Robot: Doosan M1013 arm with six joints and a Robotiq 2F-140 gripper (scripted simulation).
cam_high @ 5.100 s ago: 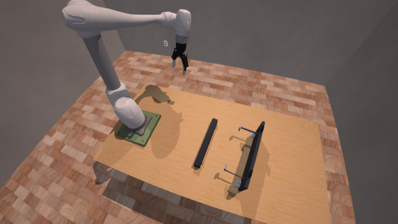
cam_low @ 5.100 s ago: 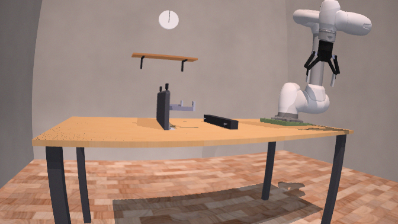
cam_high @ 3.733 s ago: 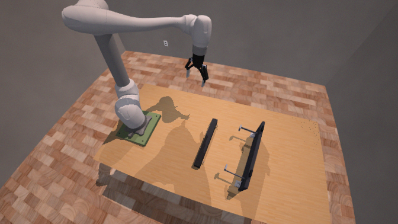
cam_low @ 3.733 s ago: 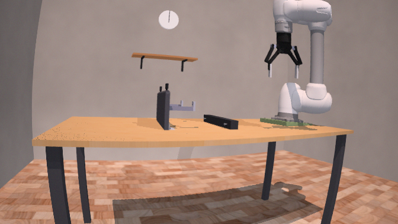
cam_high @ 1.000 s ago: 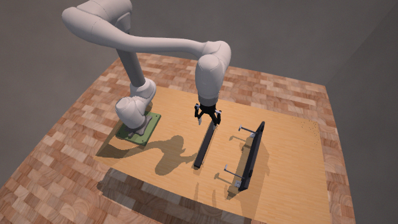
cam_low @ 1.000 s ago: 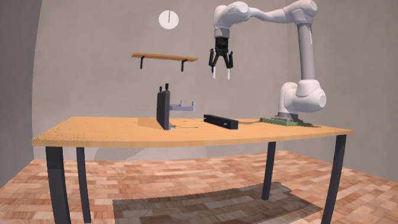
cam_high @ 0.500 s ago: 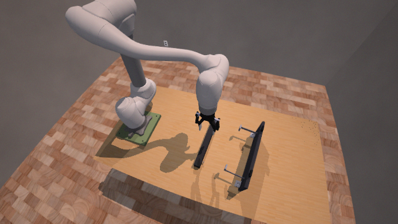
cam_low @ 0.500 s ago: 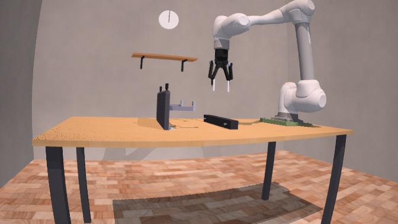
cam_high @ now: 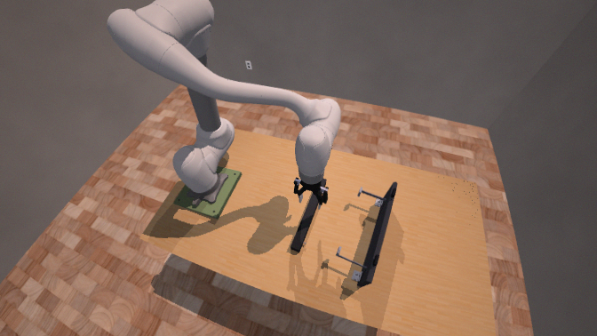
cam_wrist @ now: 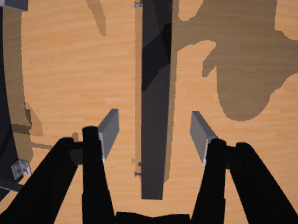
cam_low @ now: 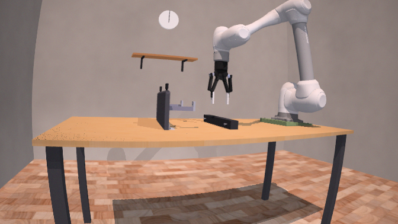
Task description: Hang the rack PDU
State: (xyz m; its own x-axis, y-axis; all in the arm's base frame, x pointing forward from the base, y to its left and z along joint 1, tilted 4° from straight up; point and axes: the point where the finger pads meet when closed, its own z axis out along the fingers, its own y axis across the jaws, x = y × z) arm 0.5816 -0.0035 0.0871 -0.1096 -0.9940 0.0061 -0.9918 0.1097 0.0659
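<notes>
Right now my hand is 2 cm short of the rack PDU and 12 cm above it. From my hand the other things lie so: dark upright panel 32 cm ahead, 5 cm to the right, 6 cm below.
</notes>
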